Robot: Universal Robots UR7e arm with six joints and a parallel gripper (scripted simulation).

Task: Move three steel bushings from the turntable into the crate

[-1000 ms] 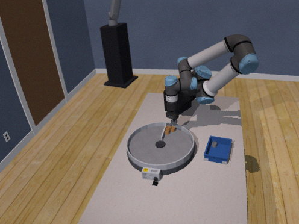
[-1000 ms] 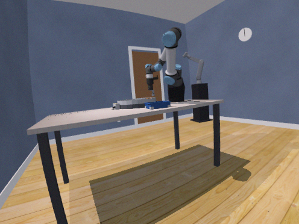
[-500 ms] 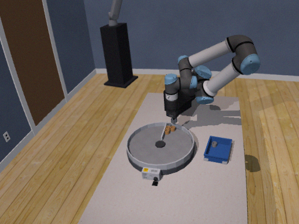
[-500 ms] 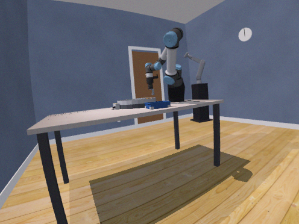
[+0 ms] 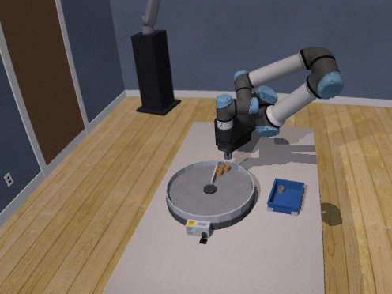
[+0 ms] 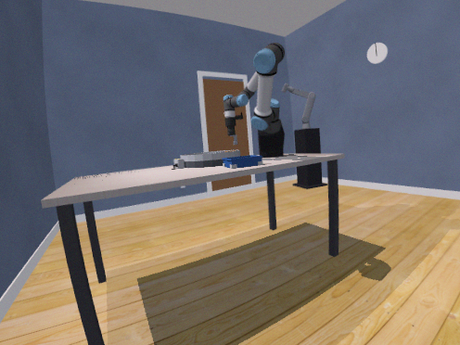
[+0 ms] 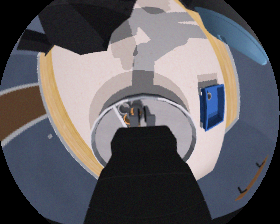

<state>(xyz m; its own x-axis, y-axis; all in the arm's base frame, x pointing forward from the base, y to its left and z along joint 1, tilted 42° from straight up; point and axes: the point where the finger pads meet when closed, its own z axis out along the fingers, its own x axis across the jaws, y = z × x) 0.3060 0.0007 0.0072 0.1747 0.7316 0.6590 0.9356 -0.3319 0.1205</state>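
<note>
My gripper is now 32 cm to the right of the blue crate, 12 cm above it and 8 cm short of it. The rest, counted from my hand: round grey turntable 18 cm ahead, 9 cm below, 3 cm to the right.
</note>
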